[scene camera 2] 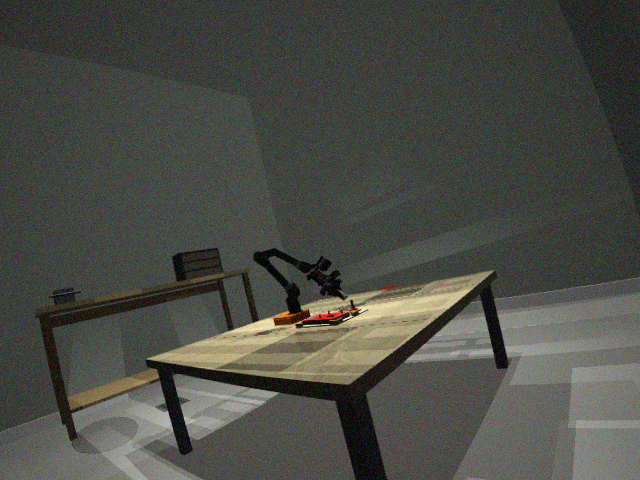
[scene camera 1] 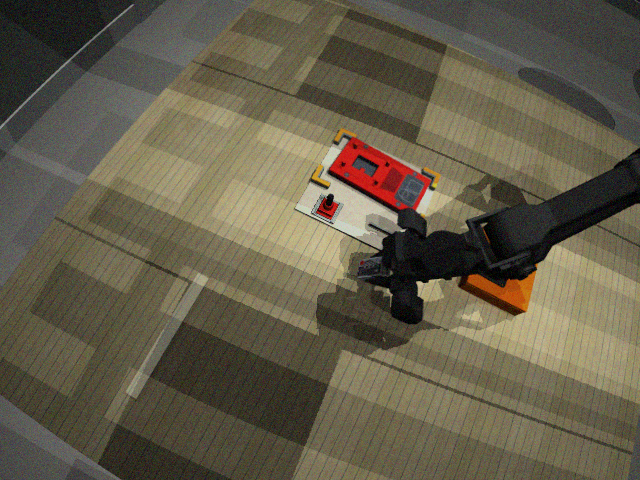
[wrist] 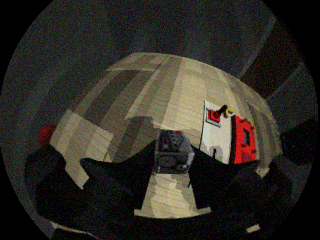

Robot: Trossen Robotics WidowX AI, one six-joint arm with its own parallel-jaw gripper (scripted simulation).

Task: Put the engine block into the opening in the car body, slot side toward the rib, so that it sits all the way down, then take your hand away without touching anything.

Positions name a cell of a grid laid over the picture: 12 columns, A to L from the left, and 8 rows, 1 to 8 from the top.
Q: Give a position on a red car body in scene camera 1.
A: At H4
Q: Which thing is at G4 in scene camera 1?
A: A grey plate.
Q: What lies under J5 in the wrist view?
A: A red car body.
